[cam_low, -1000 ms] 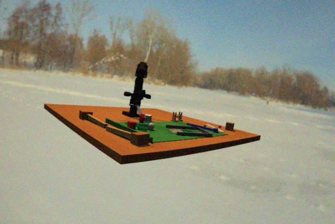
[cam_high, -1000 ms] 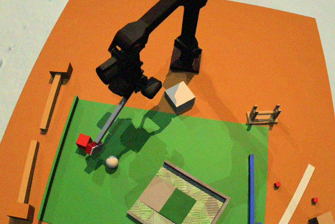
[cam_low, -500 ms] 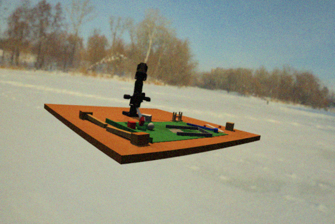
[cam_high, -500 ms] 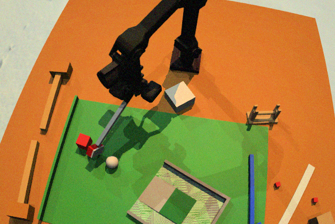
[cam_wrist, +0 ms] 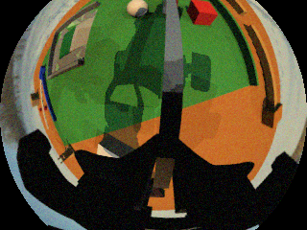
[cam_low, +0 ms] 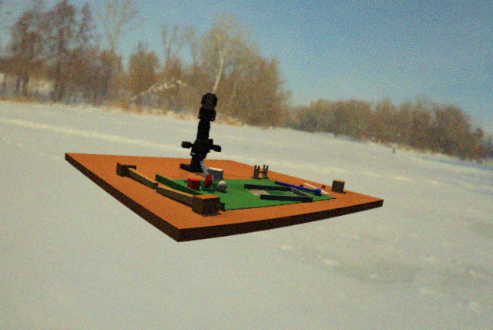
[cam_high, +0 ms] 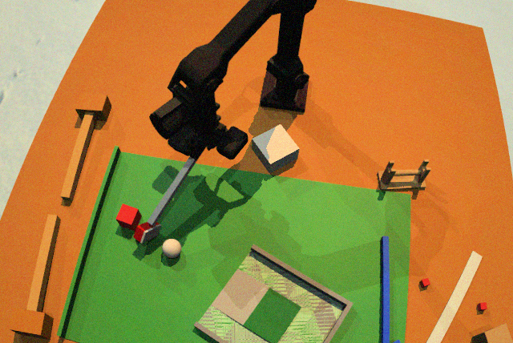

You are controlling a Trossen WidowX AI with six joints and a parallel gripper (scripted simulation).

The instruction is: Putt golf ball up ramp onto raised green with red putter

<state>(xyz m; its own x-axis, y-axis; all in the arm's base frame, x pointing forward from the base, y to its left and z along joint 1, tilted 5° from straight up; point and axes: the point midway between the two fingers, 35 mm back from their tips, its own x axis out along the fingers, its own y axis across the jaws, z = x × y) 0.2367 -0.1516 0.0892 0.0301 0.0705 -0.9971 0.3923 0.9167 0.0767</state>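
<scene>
My gripper tip is 15 cm to the right of the grey-white cube, 6 cm past it and 6 cm above it. From my gripper tip the other things lie so: white golf ball (23 cm ahead, 5 cm below, 3 cm to the right); then small stand (47 cm to the left, 4 cm below, 4 cm behind); then red cube (18 cm ahead, 14 cm to the right, 5 cm below).
</scene>
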